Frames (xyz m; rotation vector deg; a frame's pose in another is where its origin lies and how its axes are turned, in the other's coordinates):
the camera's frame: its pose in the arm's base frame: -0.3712 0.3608 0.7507 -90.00 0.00 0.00
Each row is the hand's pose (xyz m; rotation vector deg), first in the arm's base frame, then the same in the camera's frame.
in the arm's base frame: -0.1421 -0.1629 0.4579 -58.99 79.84 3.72
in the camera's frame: 0.2291 0.2928 -0.5237 17.04 51.18 56.19
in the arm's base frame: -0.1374 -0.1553 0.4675 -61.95 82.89 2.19
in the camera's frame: 0.2338 0.2832 -0.5161 13.09 53.80 56.72
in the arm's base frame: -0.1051 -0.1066 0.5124 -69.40 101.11 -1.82
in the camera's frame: 0.2661 0.2383 -0.4674 -1.50 66.70 64.34
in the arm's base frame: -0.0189 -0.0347 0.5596 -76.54 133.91 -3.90
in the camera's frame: 0.3523 0.1911 -0.3955 -25.60 85.35 80.52
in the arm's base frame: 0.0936 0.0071 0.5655 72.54 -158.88 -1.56
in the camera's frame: 0.4648 0.1852 -0.3537 -50.62 98.72 100.67
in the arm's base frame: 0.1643 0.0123 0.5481 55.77 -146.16 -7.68
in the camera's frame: 0.5355 0.2026 -0.3485 -65.89 103.49 114.97
